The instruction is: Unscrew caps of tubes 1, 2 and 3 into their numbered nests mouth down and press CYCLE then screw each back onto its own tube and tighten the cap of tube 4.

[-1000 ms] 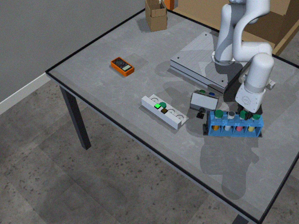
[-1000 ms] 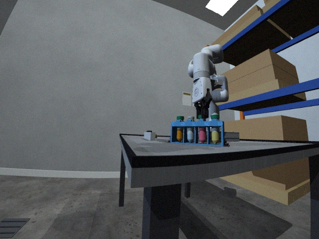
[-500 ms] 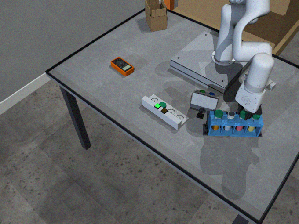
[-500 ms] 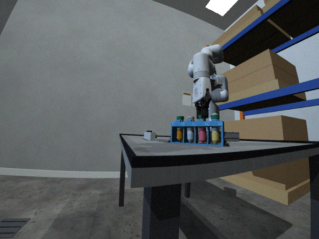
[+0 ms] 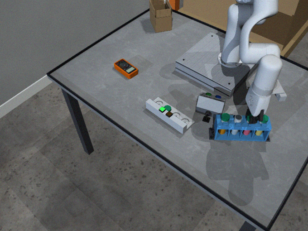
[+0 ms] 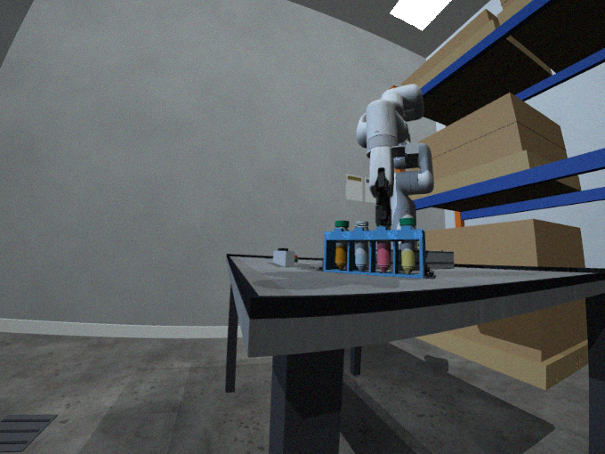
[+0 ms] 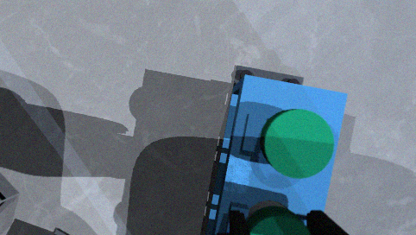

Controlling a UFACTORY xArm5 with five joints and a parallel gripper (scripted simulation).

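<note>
My gripper is now 40 mm to the left of the threaded neck, 30 mm short of it and 10 mm above it. The rest, counted from my hand: green key: 230 mm to the right, 60 mm below, 50 mm behind; then blue key: 180 mm to the right, 60 mm below, 60 mm behind; then key housing: 210 mm to the right, 80 mm below, 40 mm behind.
</note>
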